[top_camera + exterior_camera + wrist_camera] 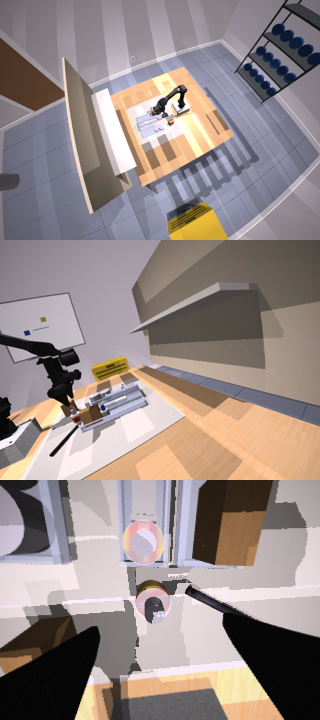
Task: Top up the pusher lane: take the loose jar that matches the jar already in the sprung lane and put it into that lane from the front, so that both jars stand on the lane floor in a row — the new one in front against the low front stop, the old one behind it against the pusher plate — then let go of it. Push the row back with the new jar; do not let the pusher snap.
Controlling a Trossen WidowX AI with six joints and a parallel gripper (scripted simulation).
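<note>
Right now my gripper tip is 7 cm short of the brown box, 7 cm to the left of it and 7 cm above it. Also, from my gripper tip: black rod 4 cm behind, 10 cm to the right, 10 cm below.
</note>
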